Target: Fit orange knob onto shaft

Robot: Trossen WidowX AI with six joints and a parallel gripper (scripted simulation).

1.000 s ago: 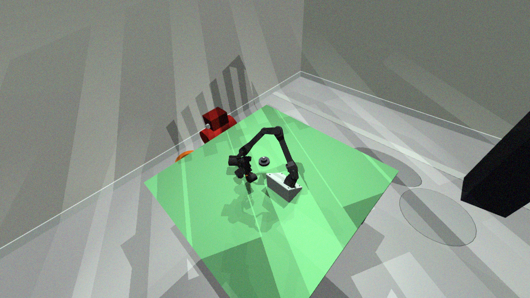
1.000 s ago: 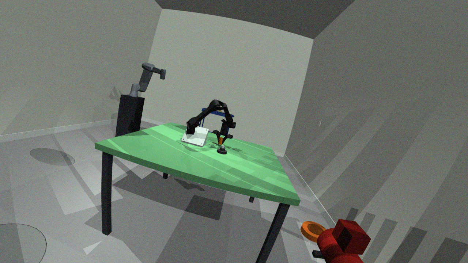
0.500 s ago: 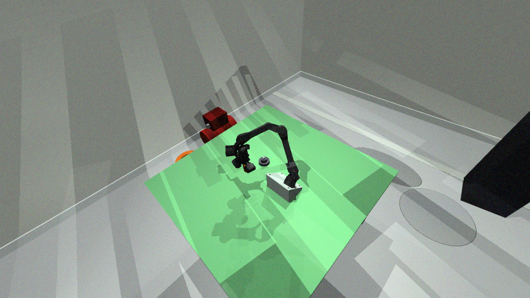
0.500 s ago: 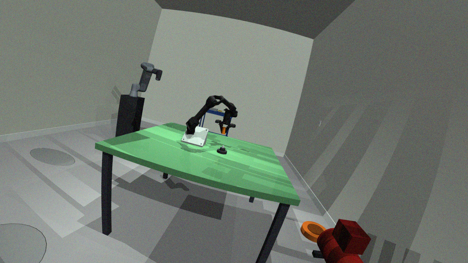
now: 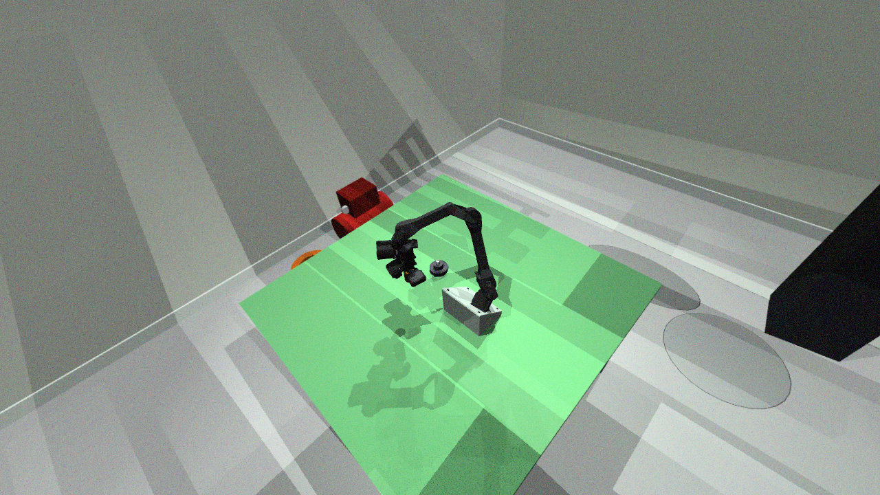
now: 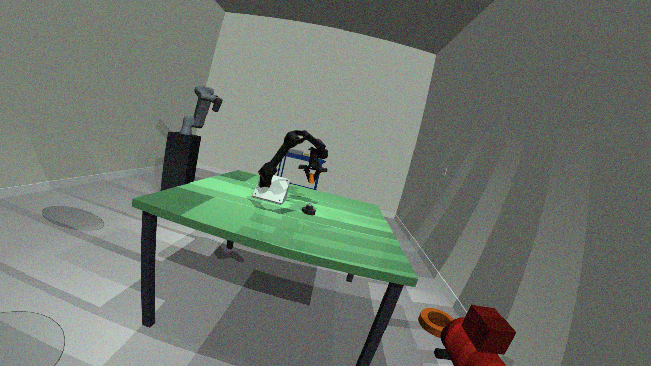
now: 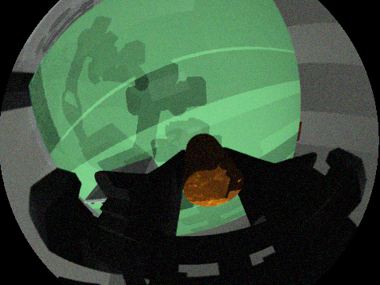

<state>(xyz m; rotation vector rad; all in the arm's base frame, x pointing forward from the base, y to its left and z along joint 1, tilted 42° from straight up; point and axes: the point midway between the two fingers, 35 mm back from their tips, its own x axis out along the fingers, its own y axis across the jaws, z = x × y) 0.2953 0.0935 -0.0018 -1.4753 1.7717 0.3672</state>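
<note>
The orange knob is 30 mm above my gripper tip. Round my gripper tip: dark round pedestal (200 mm to the right, 120 mm below, 10 mm ahead).
</note>
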